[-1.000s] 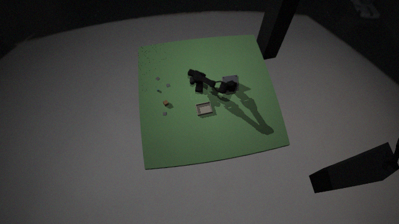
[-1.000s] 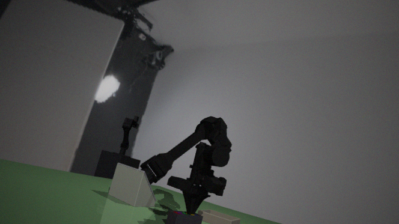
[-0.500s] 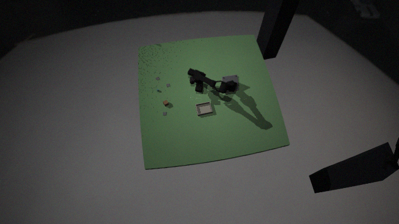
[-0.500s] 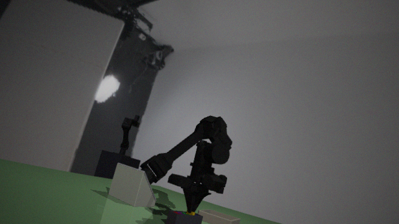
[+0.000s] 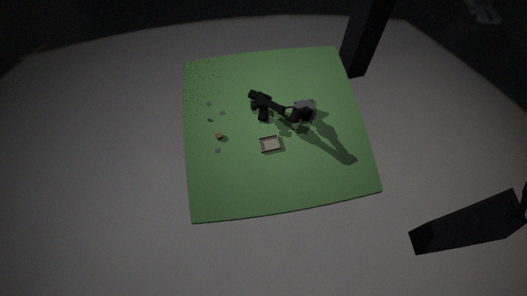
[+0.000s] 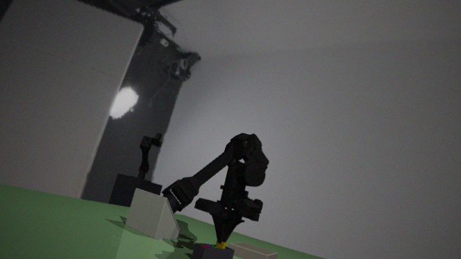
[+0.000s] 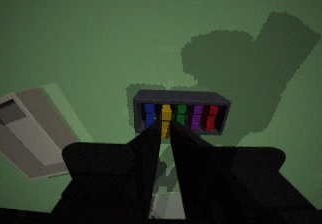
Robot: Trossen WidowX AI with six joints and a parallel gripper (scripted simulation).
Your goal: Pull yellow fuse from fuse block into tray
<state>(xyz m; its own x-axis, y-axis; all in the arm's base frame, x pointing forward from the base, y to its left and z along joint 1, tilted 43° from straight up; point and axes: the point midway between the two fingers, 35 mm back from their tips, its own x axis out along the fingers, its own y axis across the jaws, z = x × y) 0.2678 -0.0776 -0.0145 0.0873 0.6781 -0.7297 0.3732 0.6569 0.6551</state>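
The tray is 210 mm to the left of my gripper tip, 50 mm below it and 20 mm ahead of it. Also, from my gripper tip: yellow fuse (10 mm below).
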